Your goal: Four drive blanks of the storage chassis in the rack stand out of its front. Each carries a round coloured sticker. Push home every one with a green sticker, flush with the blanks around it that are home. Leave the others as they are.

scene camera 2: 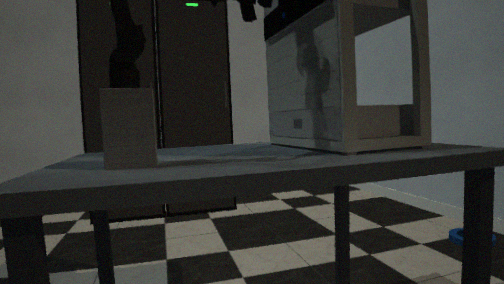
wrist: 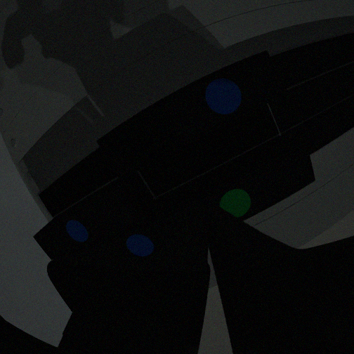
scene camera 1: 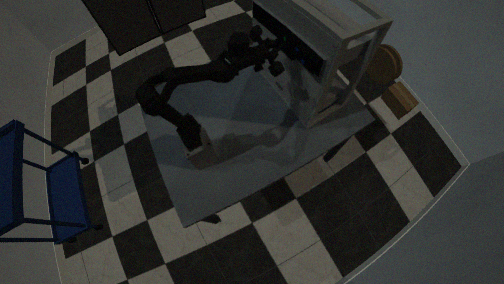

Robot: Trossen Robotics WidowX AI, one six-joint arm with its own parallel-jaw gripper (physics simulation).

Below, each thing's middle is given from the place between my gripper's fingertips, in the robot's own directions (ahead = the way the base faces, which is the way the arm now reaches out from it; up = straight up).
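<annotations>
Rack (scene camera 2: pixel 311 67): my hand is 160 mm above it, 190 mm short of it and 70 mm to the right of it.
</annotations>
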